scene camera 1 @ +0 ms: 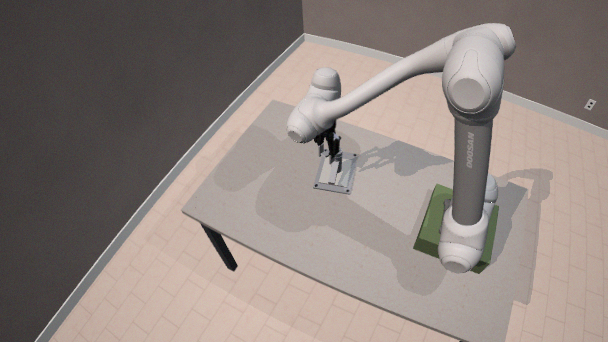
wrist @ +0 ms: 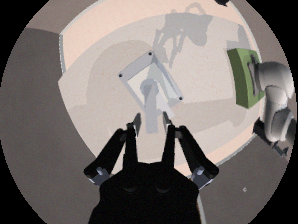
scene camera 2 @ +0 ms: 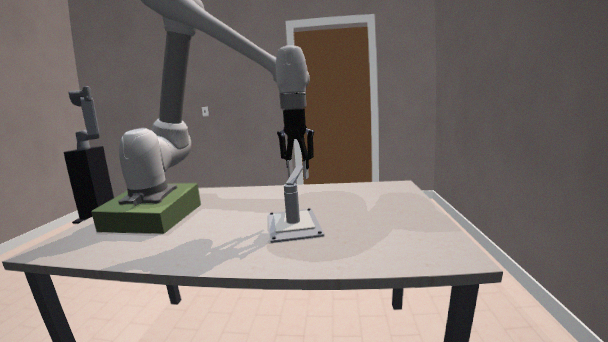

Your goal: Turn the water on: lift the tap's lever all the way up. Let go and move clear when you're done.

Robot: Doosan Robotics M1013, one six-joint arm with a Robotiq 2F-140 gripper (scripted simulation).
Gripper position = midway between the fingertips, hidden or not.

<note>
In view: the gripper [scene camera 2: 298,178] and a tap [scene camera 1: 329,175].
The gripper shows as well in the wrist view [wrist: 151,117]. The tap is seen too in the wrist view [wrist: 166,93].
</note>
